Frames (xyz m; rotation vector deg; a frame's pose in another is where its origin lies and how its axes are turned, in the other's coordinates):
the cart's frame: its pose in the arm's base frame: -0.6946 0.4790 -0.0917 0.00 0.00 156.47
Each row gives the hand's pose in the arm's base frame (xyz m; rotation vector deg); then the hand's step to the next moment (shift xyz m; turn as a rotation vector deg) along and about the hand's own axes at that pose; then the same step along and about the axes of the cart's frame.
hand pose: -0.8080 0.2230 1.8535 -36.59 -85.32 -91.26
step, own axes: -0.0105 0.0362 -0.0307 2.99 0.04 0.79
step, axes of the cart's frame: -0.0478 0.0066 0.0059 1.54 0.59 2.62
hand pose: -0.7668 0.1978 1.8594 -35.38 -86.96 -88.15
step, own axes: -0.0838 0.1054 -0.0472 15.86 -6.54 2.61
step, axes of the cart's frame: -0.1346 -0.0433 -0.0195 12.10 7.35 10.04
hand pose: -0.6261 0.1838 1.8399 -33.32 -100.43 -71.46
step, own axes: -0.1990 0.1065 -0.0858 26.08 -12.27 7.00
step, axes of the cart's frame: -0.2036 -0.0721 -0.1080 22.68 11.24 15.46
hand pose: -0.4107 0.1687 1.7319 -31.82 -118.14 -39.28
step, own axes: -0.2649 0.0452 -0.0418 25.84 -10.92 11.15
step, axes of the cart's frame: -0.1862 -0.0508 -0.1916 25.55 8.48 13.65
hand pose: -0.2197 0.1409 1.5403 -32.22 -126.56 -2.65
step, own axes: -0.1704 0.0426 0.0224 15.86 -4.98 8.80
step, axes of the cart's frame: -0.0957 -0.0183 -0.1479 17.13 3.67 6.84
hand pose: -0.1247 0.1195 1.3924 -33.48 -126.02 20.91
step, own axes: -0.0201 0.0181 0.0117 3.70 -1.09 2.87
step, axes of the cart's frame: -0.0051 -0.0068 -0.0282 4.56 1.09 1.05
